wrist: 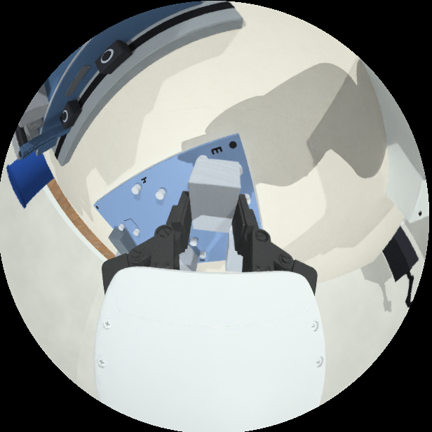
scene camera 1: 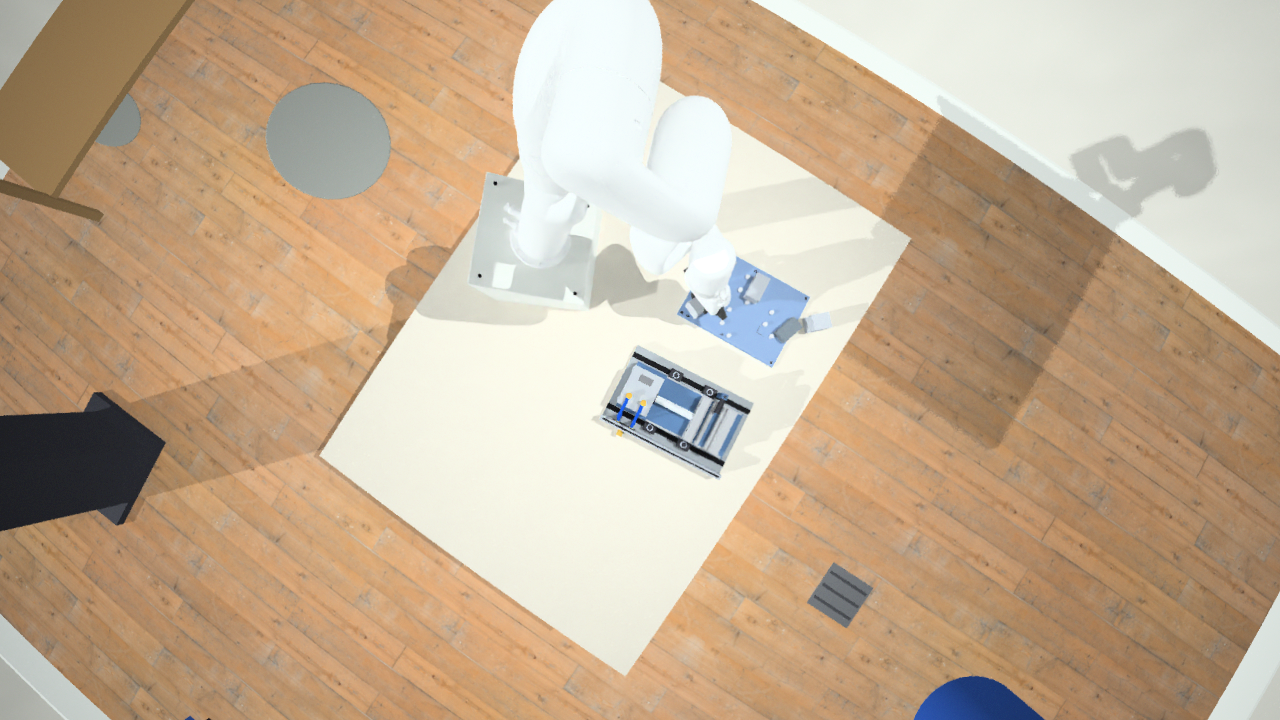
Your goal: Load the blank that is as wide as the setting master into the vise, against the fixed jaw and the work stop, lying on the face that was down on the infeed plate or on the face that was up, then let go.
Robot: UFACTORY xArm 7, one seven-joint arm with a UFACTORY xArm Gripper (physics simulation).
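Places are measured from the arm's base along level axes (x right, y back, z down), in centimetres.
Where they show: arm's base, link origin: [scene camera 1: 540, 239].
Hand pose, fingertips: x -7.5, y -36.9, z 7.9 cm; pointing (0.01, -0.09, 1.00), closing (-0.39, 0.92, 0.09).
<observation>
Each offset is from my fingertips to the top centre of the thing. "spot": to the spot under its first point.
My gripper [scene camera 1: 721, 313] [wrist: 212, 205] is shut on a grey block, over the blue infeed plate @[dz +3.1, dx -4.9, dy -8.7 cm] [scene camera 1: 750, 340] [wrist: 170, 175]. The held grey block [wrist: 215, 192] is upright between the black fingers in the wrist view, near the plate's corner marked E; its height above the plate is unclear. Another grey block @[dz -0.5, dx -9.3, dy -9.1 cm] [scene camera 1: 756, 286] and a darker block @[dz +0.6, dx -4.7, dy -20.2 cm] [scene camera 1: 787, 329] are on the plate. A light block @[dz -2.1, dx -9.3, dy -25.0 cm] [scene camera 1: 816, 322] is at its outer edge. The vise @[dz -6.0, dx +24.4, dy -7.5 cm] [scene camera 1: 684, 394] [wrist: 175, 35] stands apart from the plate. Which piece is the setting master, I cannot tell.
White pegs [wrist: 160, 194] stick up from the plate. Blue handles with orange ends @[spot: dz -7.0, dx +29.1, dy +0.0 cm] [scene camera 1: 637, 414] stand at one end of the vise. The robot's base plate [scene camera 1: 492, 259] is at the table's back edge. A blue bin [scene camera 1: 975, 700] [wrist: 30, 180] is beyond the table.
</observation>
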